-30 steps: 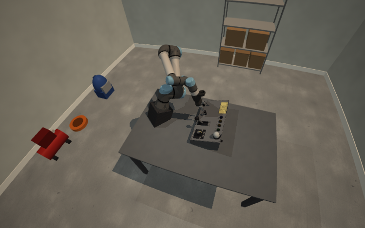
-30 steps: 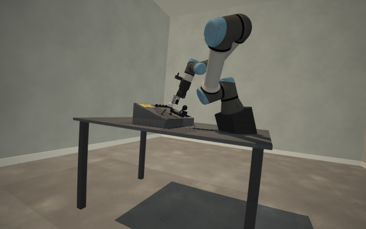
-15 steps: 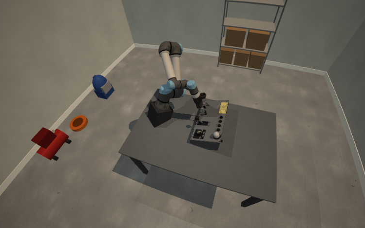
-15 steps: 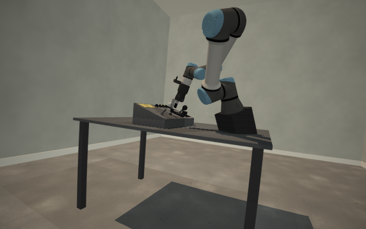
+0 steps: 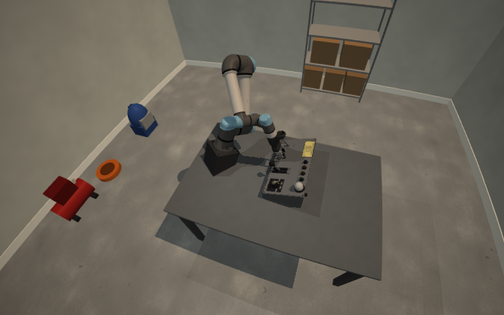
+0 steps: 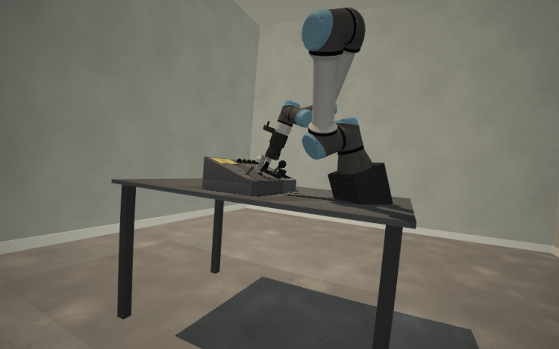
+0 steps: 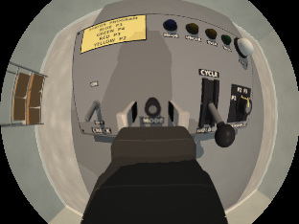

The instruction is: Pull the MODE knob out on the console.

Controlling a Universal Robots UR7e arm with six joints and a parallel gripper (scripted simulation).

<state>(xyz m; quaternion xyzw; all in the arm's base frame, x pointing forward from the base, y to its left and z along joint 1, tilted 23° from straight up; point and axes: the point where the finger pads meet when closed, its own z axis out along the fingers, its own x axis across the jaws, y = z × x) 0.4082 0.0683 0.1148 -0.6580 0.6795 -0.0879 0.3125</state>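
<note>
My gripper is now 10 mm short of the mode knob and 20 mm above it. From my hand the other things lie so: black ball lever (10 mm behind, 120 mm to the right, 10 mm below); grey sloped console (40 mm ahead, 60 mm to the right, 50 mm below); rotary switch (40 mm ahead, 230 mm to the right, 30 mm below).
</note>
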